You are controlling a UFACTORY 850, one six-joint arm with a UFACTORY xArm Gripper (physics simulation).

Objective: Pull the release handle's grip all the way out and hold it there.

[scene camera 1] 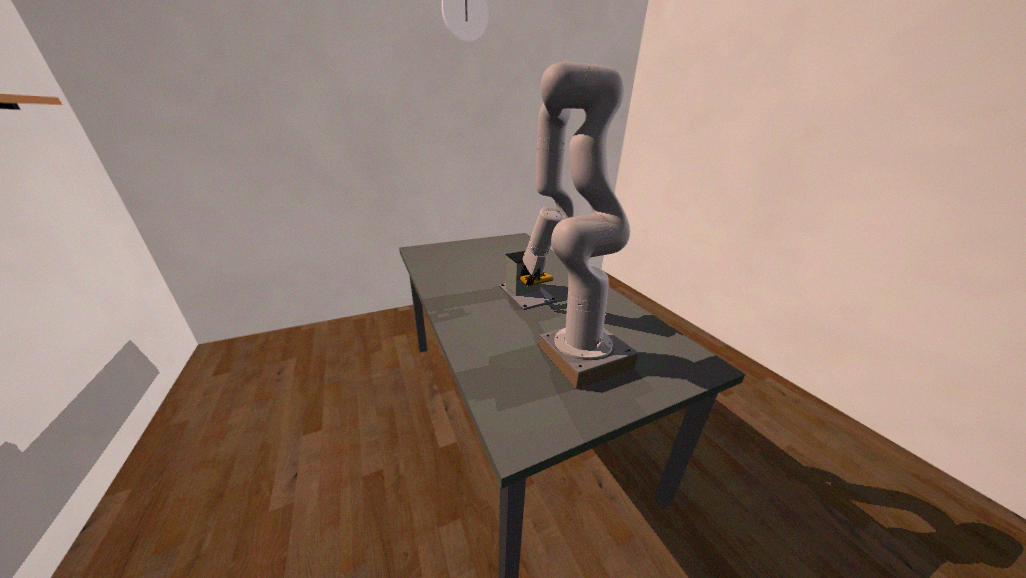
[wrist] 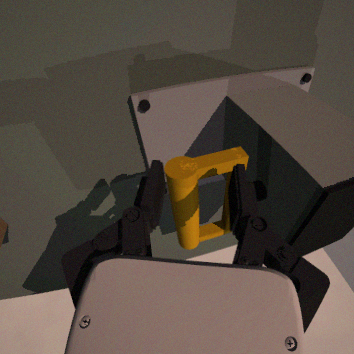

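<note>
The release handle (scene camera 1: 546, 277) (wrist: 184, 210) is a yellow frame with a thick round grip bar, two arms and a back bar. It stands out from the open side of a grey-green box housing (scene camera 1: 511, 274) (wrist: 305, 132). My gripper (scene camera 1: 533, 275) (wrist: 196, 174) is partly open, with the handle between its dark fingers. In the wrist view the left finger is left of the grip bar, with a gap. The right finger is at the handle's back bar and hides part of it; whether they touch cannot be told. A dark knob (wrist: 260, 190) shows partly behind the right finger.
The housing stands on a light base plate (scene camera 1: 527, 302) (wrist: 175, 112) with dark bolts, on the grey-green table (scene camera 1: 481, 387). The housing wall rises close to the right finger. My arm's base sits on a wood-sided block (scene camera 1: 605, 371) nearer the scene camera.
</note>
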